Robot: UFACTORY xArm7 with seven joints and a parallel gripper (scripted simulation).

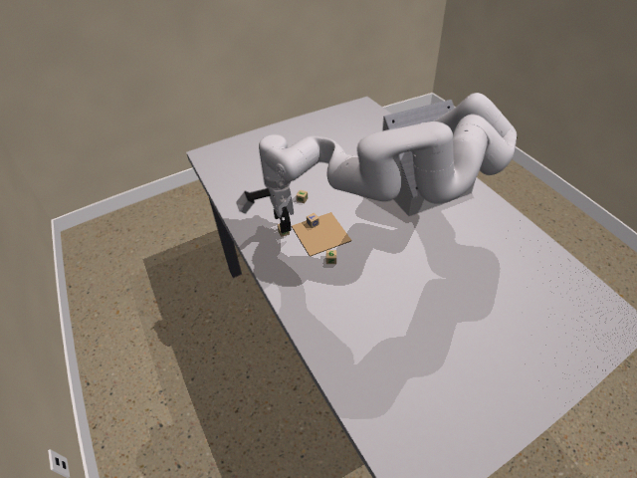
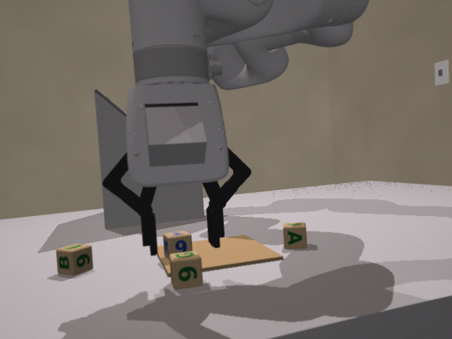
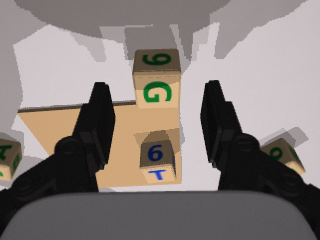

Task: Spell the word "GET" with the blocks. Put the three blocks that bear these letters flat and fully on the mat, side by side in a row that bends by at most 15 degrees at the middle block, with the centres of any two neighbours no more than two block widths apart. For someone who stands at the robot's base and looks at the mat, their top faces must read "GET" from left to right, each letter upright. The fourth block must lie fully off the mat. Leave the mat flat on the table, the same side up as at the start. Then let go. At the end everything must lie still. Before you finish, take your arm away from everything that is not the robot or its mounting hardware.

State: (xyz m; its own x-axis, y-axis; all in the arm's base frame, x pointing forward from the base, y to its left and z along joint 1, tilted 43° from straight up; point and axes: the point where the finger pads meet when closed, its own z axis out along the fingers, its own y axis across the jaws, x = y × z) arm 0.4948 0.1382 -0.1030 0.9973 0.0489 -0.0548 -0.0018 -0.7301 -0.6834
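Now: the wooden block 40 mm below my hand. From my hand the other things lie so: tan mat: 110 mm behind, 50 mm to the left, 50 mm below.
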